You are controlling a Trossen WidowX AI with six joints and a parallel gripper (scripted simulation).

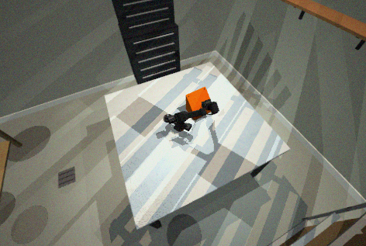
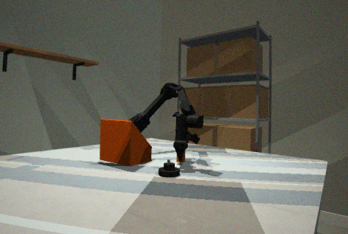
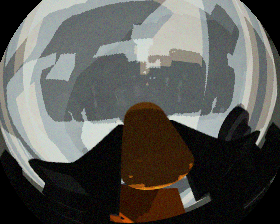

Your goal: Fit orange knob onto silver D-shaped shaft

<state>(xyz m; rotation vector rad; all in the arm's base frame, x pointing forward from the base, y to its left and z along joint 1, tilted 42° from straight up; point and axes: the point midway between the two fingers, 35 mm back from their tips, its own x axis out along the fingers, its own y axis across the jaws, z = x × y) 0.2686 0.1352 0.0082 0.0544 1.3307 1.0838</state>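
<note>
My gripper tip is now 16 cm to the left of the round pedestal, 7 cm short of it and 1 cm below it. The rest, counted from my gripper tip: orange knob: 4 cm above.
</note>
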